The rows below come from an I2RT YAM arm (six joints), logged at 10 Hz.
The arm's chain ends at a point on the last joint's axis. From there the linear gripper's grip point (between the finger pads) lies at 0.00 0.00 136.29 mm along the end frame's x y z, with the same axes.
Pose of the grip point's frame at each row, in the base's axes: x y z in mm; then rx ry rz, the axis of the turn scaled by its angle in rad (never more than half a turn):
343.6 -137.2 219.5 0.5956 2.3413 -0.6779
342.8 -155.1 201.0 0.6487 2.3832 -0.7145
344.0 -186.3 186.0 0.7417 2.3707 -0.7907
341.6 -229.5 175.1 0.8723 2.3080 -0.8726
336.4 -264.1 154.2 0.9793 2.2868 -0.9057
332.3 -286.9 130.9 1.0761 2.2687 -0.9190
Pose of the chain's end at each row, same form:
284.2 -56.0 311.5 0.5956 2.3413 -0.6779
292.2 -71.9 296.3 0.6487 2.3832 -0.7145
302.7 -96.6 279.9 0.7417 2.3707 -0.7907
309.7 -132.0 264.8 0.8723 2.3080 -0.8726
313.0 -164.5 244.2 0.9793 2.2868 -0.9057
315.8 -186.9 222.1 1.0761 2.2687 -0.9190

